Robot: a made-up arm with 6 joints.
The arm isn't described. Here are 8 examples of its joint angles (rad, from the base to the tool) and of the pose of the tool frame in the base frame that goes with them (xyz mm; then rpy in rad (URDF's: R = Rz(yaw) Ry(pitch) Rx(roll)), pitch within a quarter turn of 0, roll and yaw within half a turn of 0).
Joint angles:
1: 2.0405 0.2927 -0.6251 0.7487 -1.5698 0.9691
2: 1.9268 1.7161 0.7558 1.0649 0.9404 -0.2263
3: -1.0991 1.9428 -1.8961 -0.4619 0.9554 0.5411
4: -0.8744 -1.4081 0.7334 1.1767 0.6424 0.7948
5: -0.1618 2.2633 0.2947 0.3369 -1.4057 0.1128
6: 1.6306 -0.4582 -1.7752 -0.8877 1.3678 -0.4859
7: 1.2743 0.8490 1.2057 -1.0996 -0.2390 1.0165
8: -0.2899 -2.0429 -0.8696 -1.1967 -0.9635 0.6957
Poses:
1: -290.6 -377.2 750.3 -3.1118 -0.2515 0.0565
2: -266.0 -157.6 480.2 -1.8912 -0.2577 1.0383
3: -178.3 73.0 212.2 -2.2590 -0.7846 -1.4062
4: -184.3 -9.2 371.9 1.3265 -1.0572 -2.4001
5: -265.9 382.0 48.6 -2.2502 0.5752 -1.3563
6: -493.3 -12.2 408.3 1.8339 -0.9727 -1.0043
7: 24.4 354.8 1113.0 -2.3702 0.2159 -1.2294
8: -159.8 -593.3 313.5 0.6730 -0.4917 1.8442
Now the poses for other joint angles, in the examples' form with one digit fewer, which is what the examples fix.
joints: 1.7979 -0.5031 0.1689 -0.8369 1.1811 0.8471
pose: -283 -708 461 -0.008 0.424 0.146
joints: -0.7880 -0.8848 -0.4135 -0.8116 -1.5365 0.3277
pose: -357 -91 1034 1.162 0.444 0.777
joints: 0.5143 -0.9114 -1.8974 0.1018 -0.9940 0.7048
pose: -414 -32 456 -2.837 -0.608 -0.313
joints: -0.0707 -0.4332 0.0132 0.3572 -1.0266 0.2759
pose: -511 143 771 0.428 -0.321 0.114
